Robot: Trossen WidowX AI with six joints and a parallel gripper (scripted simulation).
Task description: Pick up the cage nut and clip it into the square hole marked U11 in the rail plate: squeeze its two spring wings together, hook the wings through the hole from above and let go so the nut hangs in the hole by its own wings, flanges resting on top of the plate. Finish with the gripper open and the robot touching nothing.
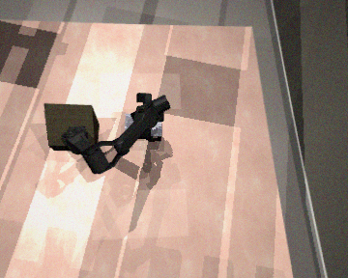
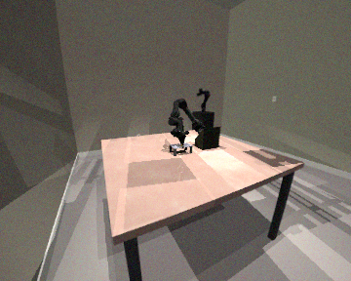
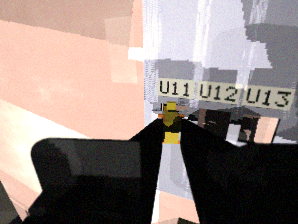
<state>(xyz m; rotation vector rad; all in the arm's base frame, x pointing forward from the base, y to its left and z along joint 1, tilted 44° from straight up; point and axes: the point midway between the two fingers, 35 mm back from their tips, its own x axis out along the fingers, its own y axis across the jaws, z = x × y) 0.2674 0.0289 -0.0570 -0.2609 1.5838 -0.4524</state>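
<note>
Right now my gripper tip is 1 cm above the cage nut. Also, from my gripper tip: label strip (3 cm to the right, 2 cm ahead, 1 cm below).
</note>
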